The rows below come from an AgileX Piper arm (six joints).
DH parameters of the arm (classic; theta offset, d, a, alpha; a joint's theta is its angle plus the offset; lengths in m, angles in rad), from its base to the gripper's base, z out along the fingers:
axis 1: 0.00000 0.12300 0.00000 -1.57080
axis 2: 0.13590 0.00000 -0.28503 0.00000
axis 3: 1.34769 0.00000 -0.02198 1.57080
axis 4: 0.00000 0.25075 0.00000 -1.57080
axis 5: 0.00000 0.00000 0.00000 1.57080
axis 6: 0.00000 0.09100 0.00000 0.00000
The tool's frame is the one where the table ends.
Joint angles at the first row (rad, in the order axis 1, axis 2, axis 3, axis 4, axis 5, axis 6):
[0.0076 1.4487 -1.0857 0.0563 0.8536 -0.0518]
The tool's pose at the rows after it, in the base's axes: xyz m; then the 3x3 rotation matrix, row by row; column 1 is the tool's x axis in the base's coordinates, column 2 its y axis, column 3 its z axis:
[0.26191, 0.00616, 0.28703], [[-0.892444, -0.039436, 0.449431], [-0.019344, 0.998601, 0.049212], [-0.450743, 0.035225, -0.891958]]
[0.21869, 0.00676, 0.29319], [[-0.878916, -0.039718, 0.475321], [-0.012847, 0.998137, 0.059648], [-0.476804, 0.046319, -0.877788]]
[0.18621, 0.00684, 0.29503], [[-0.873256, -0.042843, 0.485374], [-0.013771, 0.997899, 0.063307], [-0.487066, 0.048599, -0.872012]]
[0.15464, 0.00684, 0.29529], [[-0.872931, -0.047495, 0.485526], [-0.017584, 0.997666, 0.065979], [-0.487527, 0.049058, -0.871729]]
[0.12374, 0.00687, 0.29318], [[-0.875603, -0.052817, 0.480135], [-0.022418, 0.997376, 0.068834], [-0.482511, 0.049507, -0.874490]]
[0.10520, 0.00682, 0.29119], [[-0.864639, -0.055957, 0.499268], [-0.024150, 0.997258, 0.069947], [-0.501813, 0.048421, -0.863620]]
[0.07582, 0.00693, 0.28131], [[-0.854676, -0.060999, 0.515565], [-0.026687, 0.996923, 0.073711], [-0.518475, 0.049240, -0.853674]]
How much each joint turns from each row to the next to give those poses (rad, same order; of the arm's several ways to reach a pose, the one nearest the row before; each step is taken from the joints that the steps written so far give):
[0.0000 -0.1113 0.0764 0.0040 0.0101 0.0001]
[0.0000 -0.1689 0.1146 0.0120 0.0251 -0.0001]
[0.0000 -0.1275 0.0753 0.0022 0.0406 0.0000]
[0.0000 -0.1245 0.0615 0.0000 0.0626 0.0000]
[0.0000 -0.1239 0.0543 0.0000 0.0756 0.0000]
[0.0000 -0.0856 0.0358 0.0000 0.0277 0.0001]
[0.0001 -0.1398 0.0684 0.0021 0.0523 0.0000]

